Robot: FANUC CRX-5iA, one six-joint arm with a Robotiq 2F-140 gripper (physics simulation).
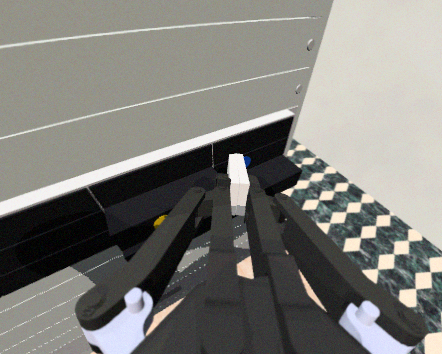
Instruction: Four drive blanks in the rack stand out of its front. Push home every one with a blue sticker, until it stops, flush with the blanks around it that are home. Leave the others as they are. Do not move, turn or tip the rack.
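My gripper [234,166] is shut with nothing between its fingers, and its pale tips are close against the rack front at the right; contact cannot be made out. The blue sticker [247,161] shows partly, just right of the tips. Its black blank [272,152] looks about level with the blank above it, with no clear ledge between them. Below it another dark blank [289,181] stands out; its sticker is hidden. To the left, a blank [160,200] with a yellow sticker [161,221] stands out, partly hidden by the left finger.
The rack's grey top panel [150,75] fills the upper left, with a white edge strip [150,155] along its front. A green and cream checkered surface [360,220] lies at the right. A grey striped surface [45,310] shows at the lower left.
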